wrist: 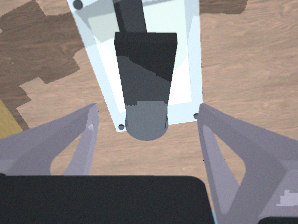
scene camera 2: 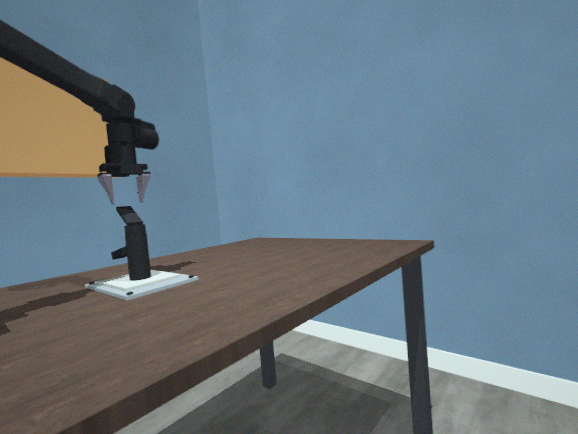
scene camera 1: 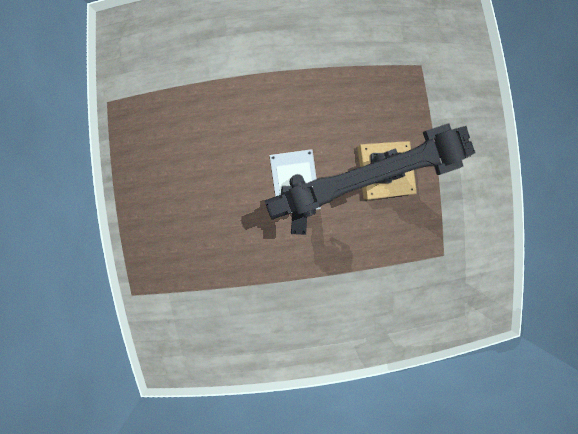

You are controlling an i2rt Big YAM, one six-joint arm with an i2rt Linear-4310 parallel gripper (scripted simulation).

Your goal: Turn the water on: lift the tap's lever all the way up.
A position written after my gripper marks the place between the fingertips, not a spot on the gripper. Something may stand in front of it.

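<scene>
There's a lever [wrist: 145, 60] that I can see. You'd also find my gripper [scene camera 2: 127, 203] here, and that same gripper is visible in the wrist view [wrist: 148, 111] as well.
</scene>
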